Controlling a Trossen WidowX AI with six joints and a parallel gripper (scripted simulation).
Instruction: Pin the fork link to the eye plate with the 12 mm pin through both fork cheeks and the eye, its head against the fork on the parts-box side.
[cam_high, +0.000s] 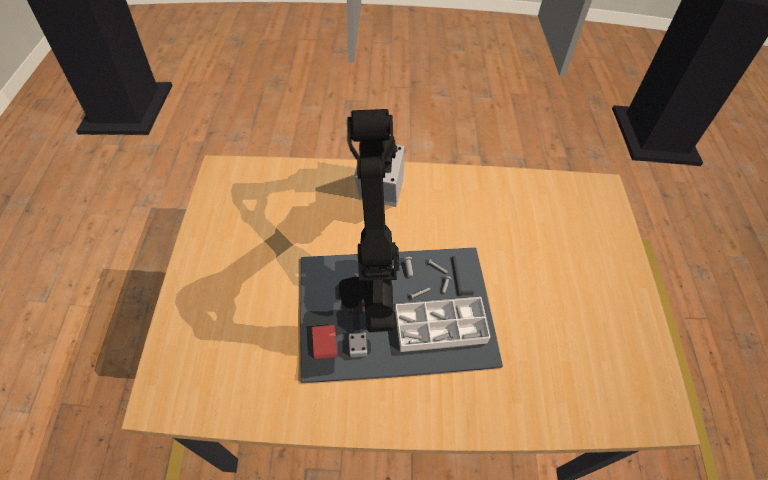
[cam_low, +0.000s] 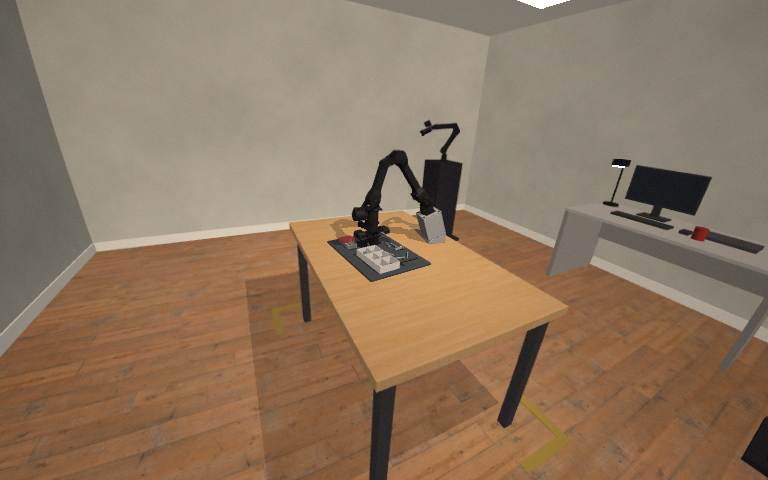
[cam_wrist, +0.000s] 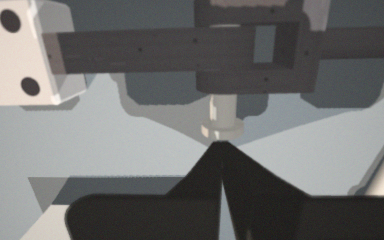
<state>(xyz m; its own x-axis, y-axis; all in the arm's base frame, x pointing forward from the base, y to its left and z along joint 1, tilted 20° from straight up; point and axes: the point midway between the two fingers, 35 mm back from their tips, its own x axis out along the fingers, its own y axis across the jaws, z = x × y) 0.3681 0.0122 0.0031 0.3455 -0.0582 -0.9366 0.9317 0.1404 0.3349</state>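
My gripper is now 4 cm to the left of the pale pin, 3 cm above it and 1 cm short of it. Also, from my hand: dark eye plate bar: 5 cm to the right, 3 cm below, 2 cm ahead; light grey block: 10 cm ahead, 4 cm to the right, 2 cm below; red block: 12 cm to the right, 10 cm ahead, 3 cm below.
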